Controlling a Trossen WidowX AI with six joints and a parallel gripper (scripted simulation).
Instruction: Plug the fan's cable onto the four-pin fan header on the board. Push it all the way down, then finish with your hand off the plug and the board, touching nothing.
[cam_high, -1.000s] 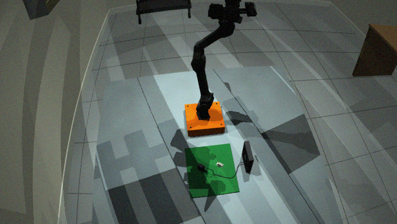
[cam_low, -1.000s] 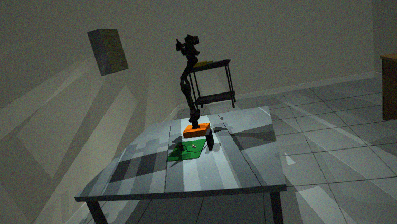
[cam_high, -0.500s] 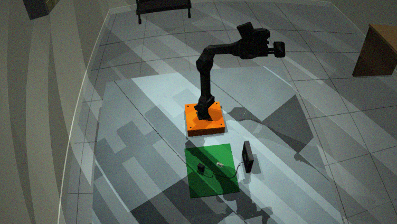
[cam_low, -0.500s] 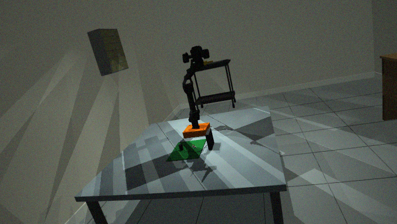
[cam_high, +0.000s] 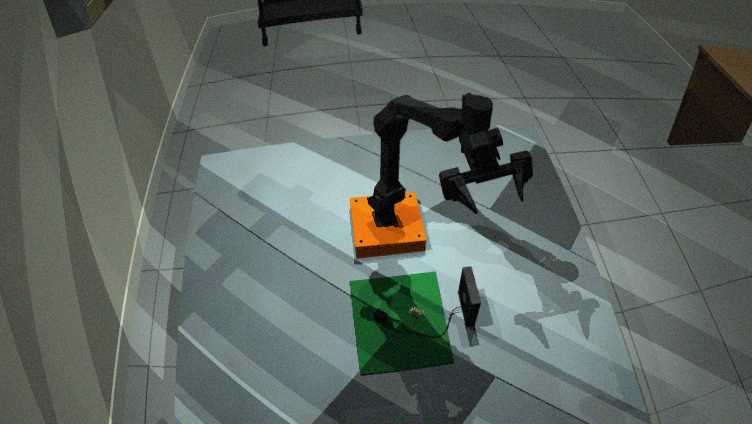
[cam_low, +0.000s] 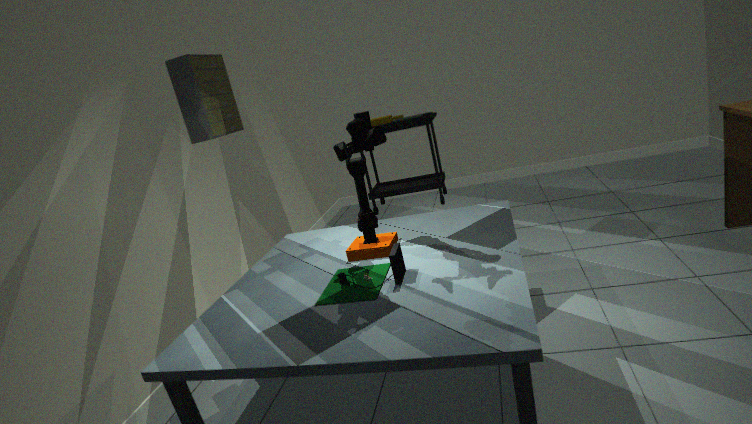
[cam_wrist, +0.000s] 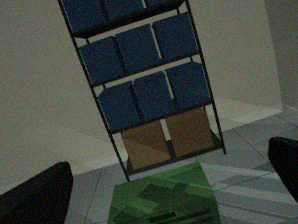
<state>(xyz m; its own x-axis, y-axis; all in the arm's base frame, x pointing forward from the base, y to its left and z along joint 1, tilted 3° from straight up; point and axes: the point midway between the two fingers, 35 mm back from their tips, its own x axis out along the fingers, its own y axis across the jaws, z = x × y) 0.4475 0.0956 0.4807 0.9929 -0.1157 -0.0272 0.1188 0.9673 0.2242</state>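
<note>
Now: the black plug 530 mm below my gripper tip, 200 mm to the right of it and 140 mm behind it. Round my gripper tip: black fan (490 mm below, 110 mm behind, 30 mm to the left); green board (560 mm below, 150 mm to the right, 120 mm behind).
</note>
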